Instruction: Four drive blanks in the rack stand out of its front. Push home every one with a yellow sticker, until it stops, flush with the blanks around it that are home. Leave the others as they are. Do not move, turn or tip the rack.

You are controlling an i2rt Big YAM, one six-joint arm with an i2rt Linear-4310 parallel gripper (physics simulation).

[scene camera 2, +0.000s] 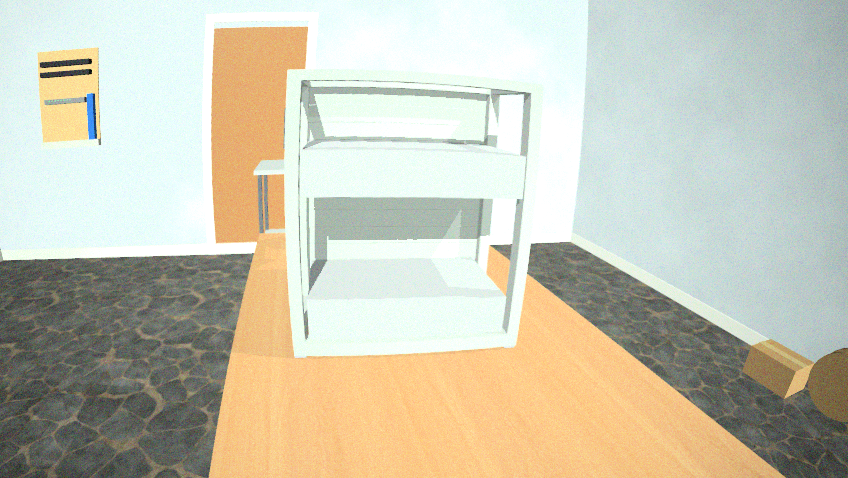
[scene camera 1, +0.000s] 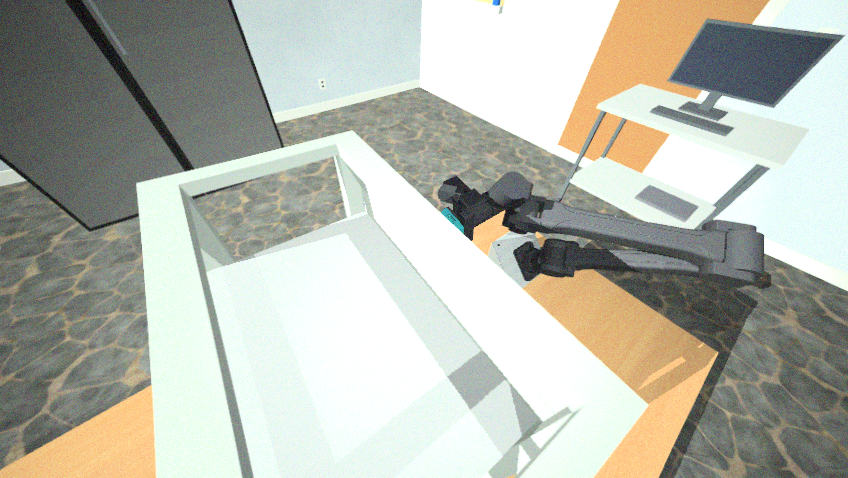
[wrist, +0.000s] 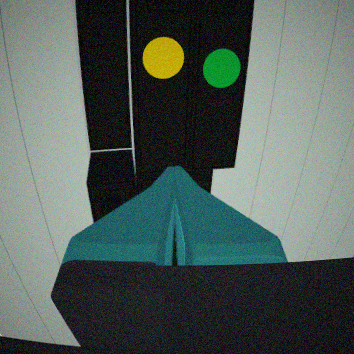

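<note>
The pale rack (scene camera 1: 145,267) (scene camera 2: 293,207) (wrist: 300,125) stands upright on the table. In the wrist view, a black blank with a yellow sticker (wrist: 162,110) is beside a black blank with a green sticker (wrist: 215,120), which is on its right. A black area without a visible sticker (wrist: 105,75) is on the left, edged by a thin light line. How far each stands out cannot be told. My gripper (wrist: 174,177) (scene camera 1: 452,220) is shut and empty. Its teal tips are below the yellow sticker, over the blank's lower part; contact cannot be told. The rack hides the blanks in both scene views.
The wooden table (scene camera 1: 617,320) (scene camera 2: 415,415) bears the rack. The arm (scene camera 1: 635,228) reaches in from the right in scene view 1, beside a grey plate (scene camera 1: 504,252). A desk with a monitor (scene camera 1: 754,59) and dark cabinets (scene camera 1: 53,89) stand farther off.
</note>
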